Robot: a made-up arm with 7 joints.
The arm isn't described. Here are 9 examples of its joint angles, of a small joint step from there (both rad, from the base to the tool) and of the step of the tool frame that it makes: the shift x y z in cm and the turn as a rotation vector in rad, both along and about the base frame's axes.
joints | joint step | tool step
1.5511 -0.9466 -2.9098 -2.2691 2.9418 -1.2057 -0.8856 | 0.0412 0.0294 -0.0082 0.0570 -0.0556 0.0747 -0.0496 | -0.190 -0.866 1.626 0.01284 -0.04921 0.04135
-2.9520 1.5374 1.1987 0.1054 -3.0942 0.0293 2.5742 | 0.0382 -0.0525 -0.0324 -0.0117 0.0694 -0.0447 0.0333 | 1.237 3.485 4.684 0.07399 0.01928 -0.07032
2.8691 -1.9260 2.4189 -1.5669 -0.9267 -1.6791 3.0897 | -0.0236 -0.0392 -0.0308 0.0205 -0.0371 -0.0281 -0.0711 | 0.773 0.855 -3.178 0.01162 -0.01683 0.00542
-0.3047 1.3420 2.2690 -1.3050 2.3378 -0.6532 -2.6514 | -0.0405 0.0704 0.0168 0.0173 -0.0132 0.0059 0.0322 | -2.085 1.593 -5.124 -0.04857 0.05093 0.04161
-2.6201 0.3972 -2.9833 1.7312 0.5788 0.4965 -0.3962 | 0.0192 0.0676 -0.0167 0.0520 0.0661 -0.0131 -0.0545 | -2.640 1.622 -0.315 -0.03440 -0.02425 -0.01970
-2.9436 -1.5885 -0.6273 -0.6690 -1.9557 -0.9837 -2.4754 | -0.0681 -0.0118 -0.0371 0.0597 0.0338 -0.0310 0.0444 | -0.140 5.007 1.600 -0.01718 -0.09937 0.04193
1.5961 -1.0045 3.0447 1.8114 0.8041 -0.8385 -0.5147 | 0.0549 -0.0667 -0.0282 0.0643 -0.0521 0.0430 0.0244 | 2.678 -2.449 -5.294 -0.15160 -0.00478 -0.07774
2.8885 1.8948 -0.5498 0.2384 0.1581 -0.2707 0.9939 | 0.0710 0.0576 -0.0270 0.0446 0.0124 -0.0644 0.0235 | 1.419 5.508 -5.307 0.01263 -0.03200 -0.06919
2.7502 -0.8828 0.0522 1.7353 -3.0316 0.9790 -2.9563 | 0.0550 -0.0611 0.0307 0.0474 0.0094 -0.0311 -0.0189 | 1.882 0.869 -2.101 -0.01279 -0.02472 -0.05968
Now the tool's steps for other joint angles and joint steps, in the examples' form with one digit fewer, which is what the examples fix.
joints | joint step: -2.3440 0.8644 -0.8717 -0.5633 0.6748 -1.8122 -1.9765 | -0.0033 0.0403 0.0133 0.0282 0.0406 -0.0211 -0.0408
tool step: -3.03 1.10 -1.24 0.0186 -0.0993 -0.0196
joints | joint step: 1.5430 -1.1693 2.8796 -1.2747 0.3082 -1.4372 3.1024 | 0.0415 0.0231 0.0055 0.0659 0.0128 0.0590 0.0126
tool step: 1.10 0.75 2.64 -0.0973 0.0130 -0.0275
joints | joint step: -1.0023 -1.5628 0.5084 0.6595 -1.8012 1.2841 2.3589 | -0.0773 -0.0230 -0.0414 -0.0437 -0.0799 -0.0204 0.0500
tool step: 2.85 -4.21 -3.81 0.0727 -0.1290 0.0947
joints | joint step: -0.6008 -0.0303 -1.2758 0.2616 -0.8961 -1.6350 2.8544 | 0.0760 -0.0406 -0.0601 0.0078 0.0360 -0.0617 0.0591
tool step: -3.13 -2.11 -0.45 -0.0135 0.0322 -0.0672
